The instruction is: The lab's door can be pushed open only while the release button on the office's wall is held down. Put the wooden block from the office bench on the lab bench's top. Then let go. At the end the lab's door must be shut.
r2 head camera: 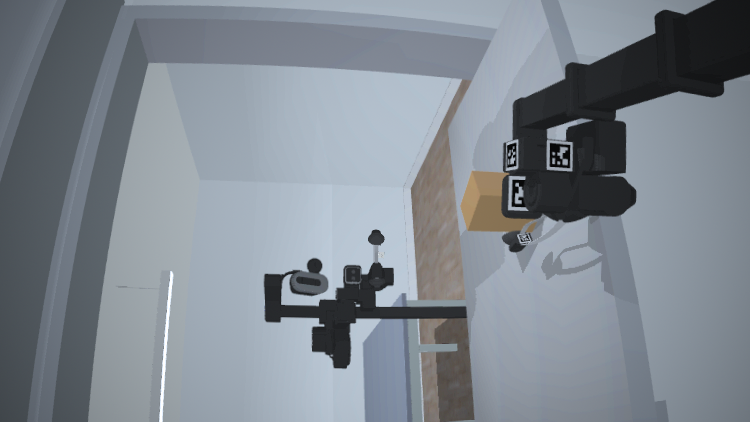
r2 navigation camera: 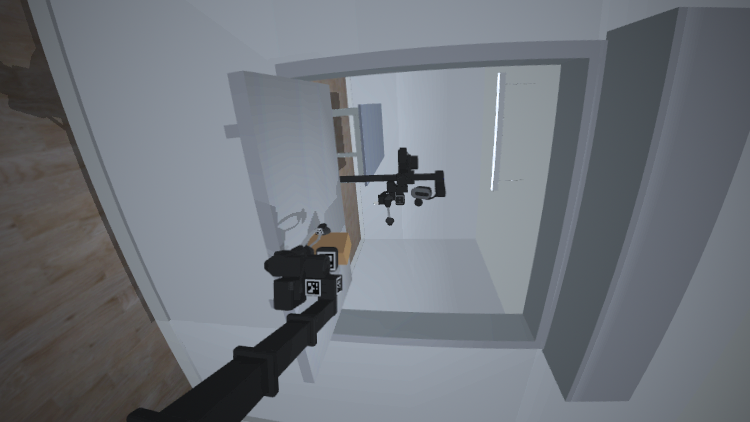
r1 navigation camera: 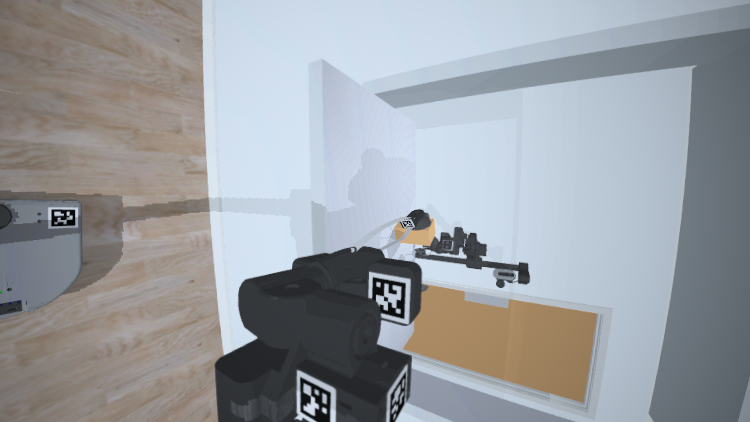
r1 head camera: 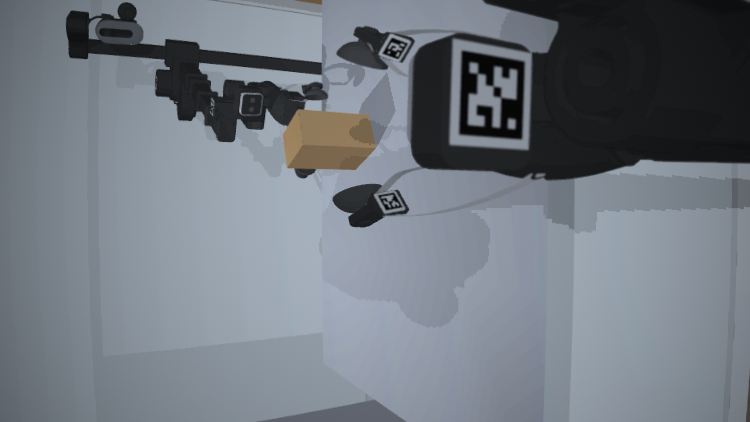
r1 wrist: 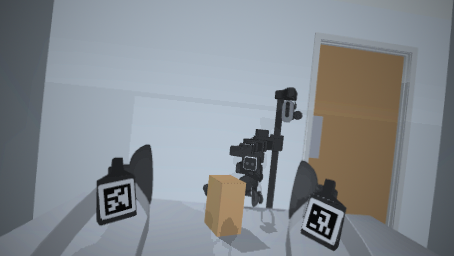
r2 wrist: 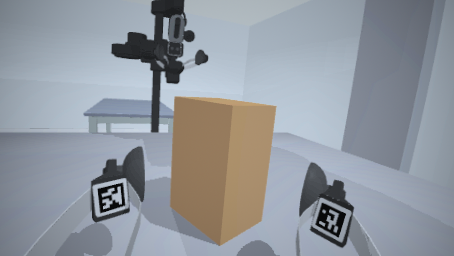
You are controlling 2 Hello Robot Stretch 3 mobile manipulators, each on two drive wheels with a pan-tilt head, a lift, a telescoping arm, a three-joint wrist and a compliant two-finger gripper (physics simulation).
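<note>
The wooden block stands upright on a pale ledge in a wall opening between two rooms. The r1 gripper is open, with the block beyond and between its fingertips, apart from them. The r2 gripper is open on the opposite side; its fingers are spread to either side of the block without touching it. An orange door behind r2 looks shut. The release button does not show.
A blue-topped table stands behind r1. The opening's frame surrounds the ledge. The mast and arm of r2 and of r1 face each other across it.
</note>
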